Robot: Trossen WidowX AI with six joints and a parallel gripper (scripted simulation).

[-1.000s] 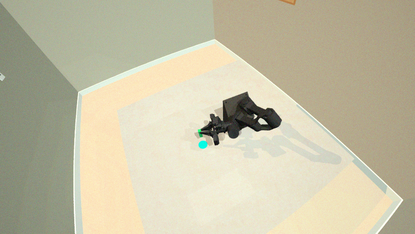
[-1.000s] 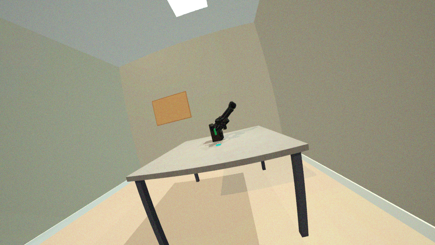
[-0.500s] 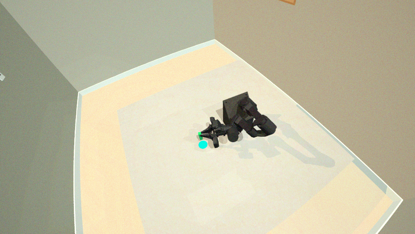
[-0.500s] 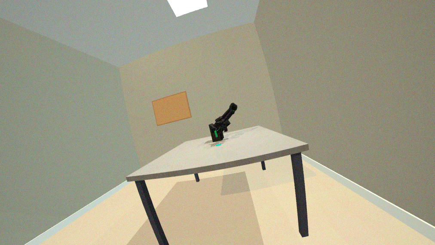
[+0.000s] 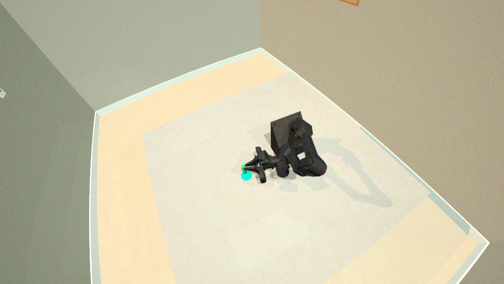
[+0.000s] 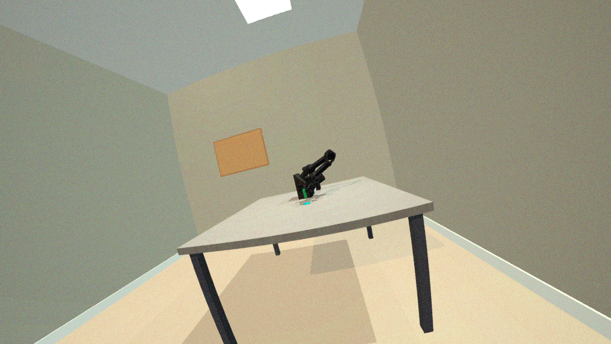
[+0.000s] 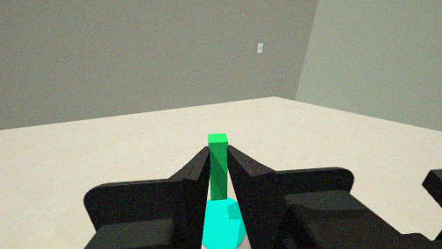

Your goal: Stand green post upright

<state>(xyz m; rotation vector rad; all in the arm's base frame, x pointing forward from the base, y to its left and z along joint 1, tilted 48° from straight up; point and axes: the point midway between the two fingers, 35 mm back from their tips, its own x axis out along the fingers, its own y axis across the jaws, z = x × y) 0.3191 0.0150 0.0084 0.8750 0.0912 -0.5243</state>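
My gripper tip is 100 mm above the cyan circle. Also, from my gripper tip: green post (20 mm below).
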